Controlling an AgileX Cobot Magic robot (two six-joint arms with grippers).
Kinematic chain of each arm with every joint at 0, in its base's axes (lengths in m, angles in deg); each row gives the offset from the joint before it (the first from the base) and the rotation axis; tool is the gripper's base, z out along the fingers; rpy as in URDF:
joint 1: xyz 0 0 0.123 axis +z
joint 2: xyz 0 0 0 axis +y
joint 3: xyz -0.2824 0 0.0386 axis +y
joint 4: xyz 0.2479 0 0.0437 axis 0.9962 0 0.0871
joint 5: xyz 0 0 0 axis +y
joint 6: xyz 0.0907 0 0.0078 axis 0.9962 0 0.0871
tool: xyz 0 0 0 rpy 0 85 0
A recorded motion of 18 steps. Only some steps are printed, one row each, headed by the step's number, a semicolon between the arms.
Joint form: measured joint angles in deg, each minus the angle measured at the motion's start. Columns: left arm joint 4, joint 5, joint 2, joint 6, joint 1, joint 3; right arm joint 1, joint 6, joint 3, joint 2, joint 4, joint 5.
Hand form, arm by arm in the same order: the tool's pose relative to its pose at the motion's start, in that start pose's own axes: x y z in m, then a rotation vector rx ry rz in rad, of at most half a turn. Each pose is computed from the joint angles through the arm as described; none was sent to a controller.
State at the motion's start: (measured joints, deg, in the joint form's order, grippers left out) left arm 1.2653 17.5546 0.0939 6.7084 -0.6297 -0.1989; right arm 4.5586 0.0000 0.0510 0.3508 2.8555 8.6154
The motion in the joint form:
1: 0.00 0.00 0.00 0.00 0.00 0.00; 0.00 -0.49 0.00 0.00 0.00 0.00
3: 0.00 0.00 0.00 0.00 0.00 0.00; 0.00 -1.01 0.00 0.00 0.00 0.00
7: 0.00 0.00 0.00 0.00 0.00 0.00; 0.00 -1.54 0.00 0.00 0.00 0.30
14: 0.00 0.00 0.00 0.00 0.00 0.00; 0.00 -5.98 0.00 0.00 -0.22 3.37
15: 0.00 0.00 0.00 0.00 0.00 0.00; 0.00 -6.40 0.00 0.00 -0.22 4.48
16: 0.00 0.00 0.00 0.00 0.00 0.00; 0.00 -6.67 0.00 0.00 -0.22 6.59
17: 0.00 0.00 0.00 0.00 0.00 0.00; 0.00 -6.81 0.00 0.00 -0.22 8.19
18: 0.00 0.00 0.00 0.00 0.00 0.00; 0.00 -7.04 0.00 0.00 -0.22 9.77
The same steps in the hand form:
1: 0.0000 0.0000 0.0000 0.0000 0.0000 0.0000; 0.0000 0.0000 0.0000 0.0000 0.0000 -0.0086
3: 0.0000 0.0000 0.0000 0.0000 0.0000 0.0000; 0.0000 0.0000 0.0000 0.0000 0.0000 -0.0176
7: 0.0000 0.0000 0.0000 0.0000 0.0000 0.0000; 0.0005 0.0000 0.0000 -0.0001 0.0052 -0.0269
14: 0.0000 0.0000 0.0000 0.0000 0.0000 0.0000; 0.0054 -0.0001 -0.0002 -0.0024 0.0588 -0.1081
15: 0.0000 0.0000 0.0000 0.0000 0.0000 0.0000; 0.0071 -0.0001 -0.0003 -0.0037 0.0782 -0.1154
16: 0.0000 0.0000 0.0000 0.0000 0.0000 0.0000; 0.0104 -0.0001 -0.0006 -0.0059 0.1149 -0.1200
17: 0.0000 0.0000 0.0000 0.0000 0.0000 0.0000; 0.0130 -0.0001 -0.0009 -0.0077 0.1428 -0.1224
18: 0.0000 0.0000 0.0000 0.0000 0.0000 0.0000; 0.0154 -0.0001 -0.0013 -0.0096 0.1704 -0.1263

